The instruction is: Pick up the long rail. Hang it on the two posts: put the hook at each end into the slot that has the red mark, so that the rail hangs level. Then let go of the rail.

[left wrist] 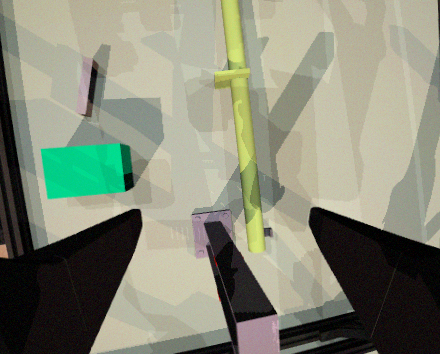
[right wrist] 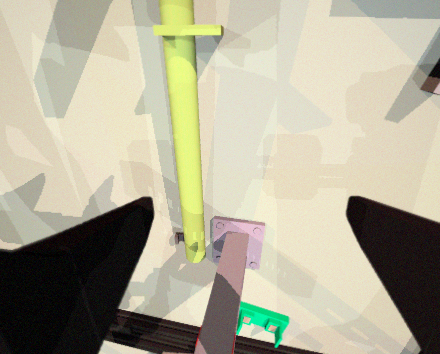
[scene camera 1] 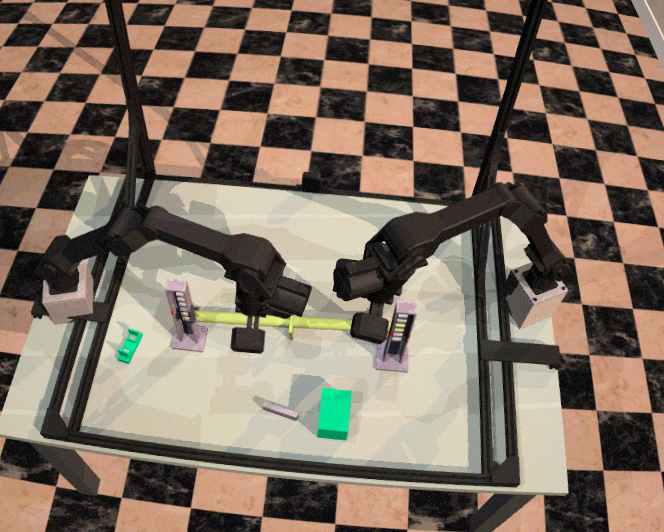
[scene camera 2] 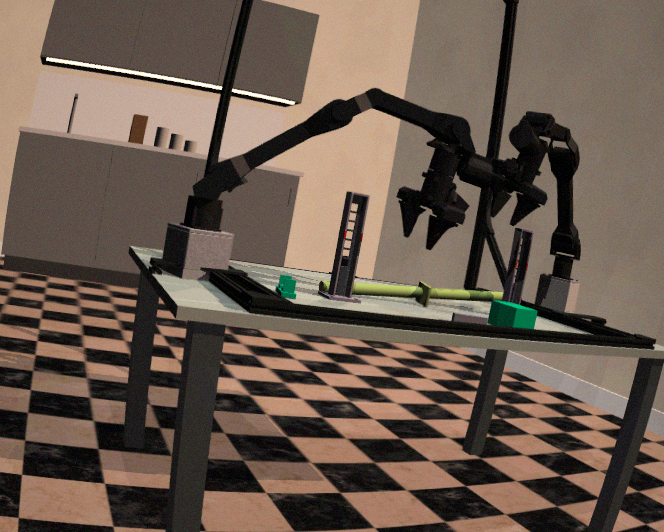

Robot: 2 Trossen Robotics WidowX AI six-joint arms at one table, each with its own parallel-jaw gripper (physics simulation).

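Frame: origin at the left arm's base, x ahead, y left, z up, level; millimetres.
Seen in the pictures: left gripper, fingertip midpoint: [left wrist: 226, 216] [scene camera 1: 361, 307] [scene camera 2: 501, 221]; right gripper, fingertip midpoint: [right wrist: 248, 205] [scene camera 1: 250, 320] [scene camera 2: 416, 243]; left arm's base at its link origin: [scene camera 1: 539, 280] [scene camera 2: 560, 277]; right arm's base at its link origin: [scene camera 1: 64, 281] [scene camera 2: 200, 228].
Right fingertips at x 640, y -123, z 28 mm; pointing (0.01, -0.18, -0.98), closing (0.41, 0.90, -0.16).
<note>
Offsets run from my right fingertips to a thing's middle.
The long yellow-green rail {99 mm back, 23 mm right, 110 mm down} [scene camera 1: 321, 322] [scene camera 2: 387, 289] [left wrist: 245, 130] [right wrist: 185, 115] lies low on the table, behind the two posts. Small dark hooks show near its ends in the wrist views, on the side away from the posts. The post at the left [scene camera 1: 177, 285] [scene camera 2: 342, 277] [right wrist: 220, 305] and the post at the right [scene camera 1: 406, 307] [scene camera 2: 515, 277] [left wrist: 255, 335] stand upright with red slot marks. My left gripper [scene camera 2: 505, 217] [left wrist: 226, 216] is open and empty, high above the rail near the right post. My right gripper [scene camera 2: 419, 242] [right wrist: 248, 205] is open and empty, high above the table.
A green block {101 mm back, 209 mm left, 112 mm down} [scene camera 1: 334, 412] [scene camera 2: 512, 314] [left wrist: 85, 171] and a small mauve bar {3 mm back, 156 mm left, 128 mm down} [scene camera 1: 280, 410] [left wrist: 87, 87] lie in front of the posts. A green bracket {257 mm ahead, 106 mm right, 121 mm down} [scene camera 1: 130, 346] [scene camera 2: 285, 286] [right wrist: 264, 317] lies left of the left post. A black frame [scene camera 1: 277, 458] borders the table.
</note>
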